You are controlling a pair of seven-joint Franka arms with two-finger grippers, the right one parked.
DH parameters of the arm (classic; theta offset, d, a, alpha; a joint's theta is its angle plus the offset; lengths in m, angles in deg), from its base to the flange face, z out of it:
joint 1: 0 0.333 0 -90
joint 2: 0 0 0 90
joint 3: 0 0.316 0.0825 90
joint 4: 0 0 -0.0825 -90
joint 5: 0 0.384 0 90
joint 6: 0 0 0.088 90
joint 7: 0 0.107 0 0
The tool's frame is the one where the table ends.
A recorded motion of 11 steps. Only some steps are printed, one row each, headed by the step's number.
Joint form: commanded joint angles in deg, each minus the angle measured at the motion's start. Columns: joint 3, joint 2, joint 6, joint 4, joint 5, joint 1, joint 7.
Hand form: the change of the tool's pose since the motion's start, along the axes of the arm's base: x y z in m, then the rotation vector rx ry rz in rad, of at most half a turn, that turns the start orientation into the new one. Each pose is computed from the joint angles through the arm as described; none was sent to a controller.
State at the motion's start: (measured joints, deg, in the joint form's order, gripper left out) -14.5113 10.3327 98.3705 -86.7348 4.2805 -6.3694 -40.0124
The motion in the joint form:
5: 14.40 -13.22 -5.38 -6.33 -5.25 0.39 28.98
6: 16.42 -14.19 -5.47 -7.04 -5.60 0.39 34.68
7: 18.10 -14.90 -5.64 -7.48 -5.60 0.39 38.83
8: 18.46 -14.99 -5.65 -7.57 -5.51 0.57 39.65
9: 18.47 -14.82 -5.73 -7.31 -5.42 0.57 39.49
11: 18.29 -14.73 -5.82 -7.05 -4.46 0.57 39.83
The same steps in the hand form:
5: -0.0440 0.1425 0.0696 -0.0285 -0.0105 -0.2425
6: -0.0477 0.1620 0.0727 -0.0322 -0.0147 -0.3068
7: -0.0508 0.1787 0.0753 -0.0311 -0.0175 -0.3500
8: -0.0512 0.1841 0.0754 -0.0294 -0.0174 -0.3549
9: -0.0503 0.1843 0.0758 -0.0277 -0.0173 -0.3520
11: -0.0499 0.1842 0.0770 -0.0103 -0.0162 -0.3610

